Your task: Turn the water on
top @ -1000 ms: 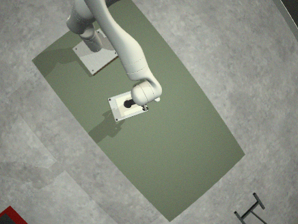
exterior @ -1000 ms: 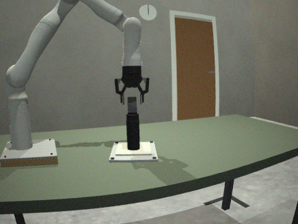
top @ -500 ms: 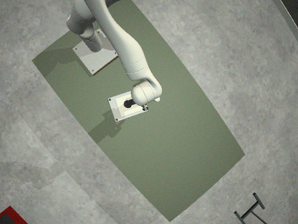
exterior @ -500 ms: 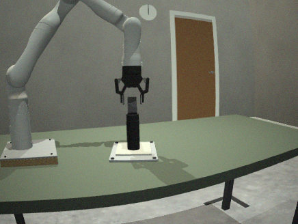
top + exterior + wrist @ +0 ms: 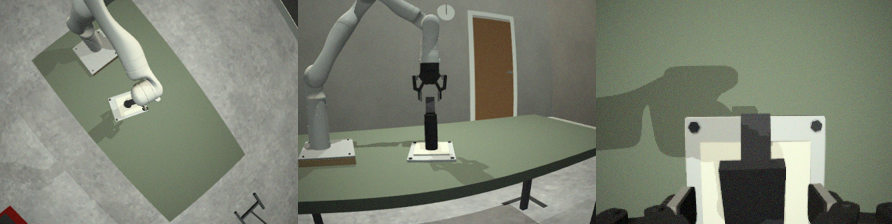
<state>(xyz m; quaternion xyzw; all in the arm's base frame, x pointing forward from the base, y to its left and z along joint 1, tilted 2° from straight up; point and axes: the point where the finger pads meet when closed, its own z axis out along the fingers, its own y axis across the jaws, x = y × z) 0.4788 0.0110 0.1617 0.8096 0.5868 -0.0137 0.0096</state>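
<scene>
Now: hand 30 mm to the left of the lever, 30 mm above it and 10 mm past it. The rest, counted from my hand: tap: 90 mm below, 50 mm to the right, 20 mm behind.
</scene>
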